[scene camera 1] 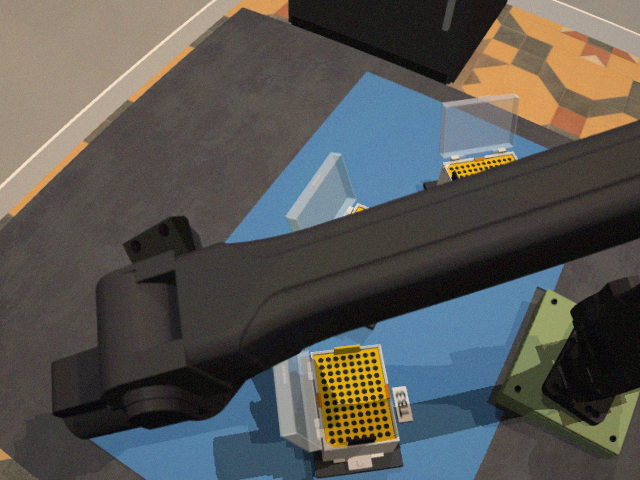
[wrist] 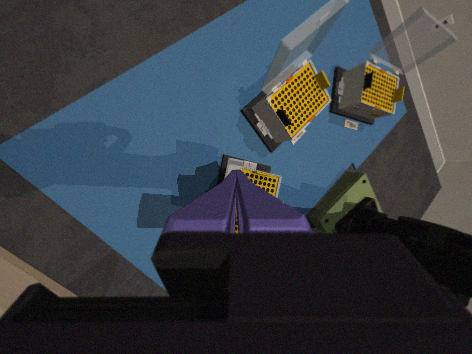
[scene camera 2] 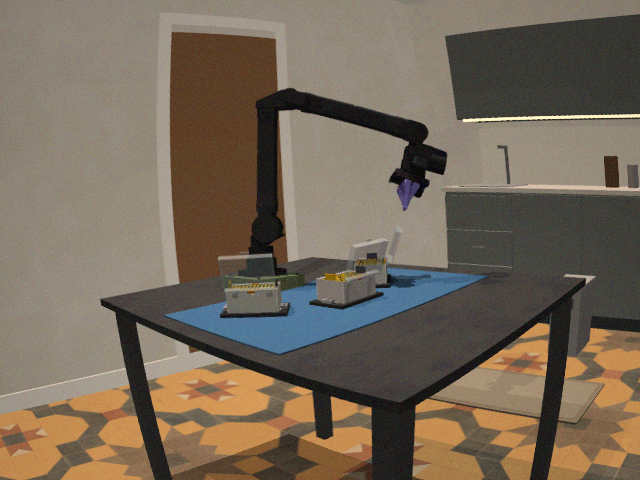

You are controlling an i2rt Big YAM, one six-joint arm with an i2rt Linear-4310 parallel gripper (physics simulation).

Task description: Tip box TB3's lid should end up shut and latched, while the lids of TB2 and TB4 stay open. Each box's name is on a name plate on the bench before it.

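Places are measured from the arm's base along level axes (x ahead, y left, z up), in metres.
Where they show: gripper, between the fingertips: [wrist: 236,177] [scene camera 2: 404,209]; arm's base, origin of its link: [scene camera 1: 586,372] [wrist: 356,223].
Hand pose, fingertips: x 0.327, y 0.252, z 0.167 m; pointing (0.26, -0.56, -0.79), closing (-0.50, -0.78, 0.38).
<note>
Things, the pixels of their top centre, and the offset from my fingertips. Level surfaces: height alone.
- Box TB3, centre of its top: [scene camera 1: 354,391] [wrist: 258,208] [scene camera 2: 370,256] 0.101 m back, 0.041 m right, 0.125 m down
- Box TB2, centre of its top: [wrist: 307,104] [scene camera 2: 342,273] 0.009 m back, 0.222 m right, 0.134 m down
- Box TB4, centre of its top: [scene camera 1: 492,172] [scene camera 2: 252,281] [wrist: 388,86] 0.075 m back, 0.435 m right, 0.125 m down
- blue mat, height of its surface: 0.200 m down
- dark table, height of its surface: 0.203 m down
Box TB3 [scene camera 1: 355,397] [wrist: 265,181], with its name plate [scene camera 1: 402,403] beside it, has a yellow rack inside and its clear lid [scene camera 1: 297,408] [scene camera 2: 395,243] stands open. Box TB2 [scene camera 2: 345,289] [wrist: 300,100] is open, lid [scene camera 1: 323,191] [scene camera 2: 368,253] [wrist: 306,42] raised; the arm mostly hides its body in scene camera 1. Box TB4 [scene camera 1: 481,165] [scene camera 2: 253,300] [wrist: 382,90] is open, lid [scene camera 1: 478,126] [scene camera 2: 245,265] [wrist: 414,42] upright. My purple gripper [scene camera 2: 404,207] [wrist: 236,177] is shut and empty, high above the boxes, and covers part of TB3 in the wrist view. Scene camera 1 does not show the fingertips.
The arm [scene camera 1: 413,248] [scene camera 2: 356,116] crosses above the blue mat [scene camera 1: 367,113] [scene camera 2: 279,335] [wrist: 150,100]. The green base plate [scene camera 1: 535,335] [wrist: 361,184] is on the name plates' side of the boxes. The dark table [scene camera 1: 206,113] [scene camera 2: 454,330] extends beyond the mat.
</note>
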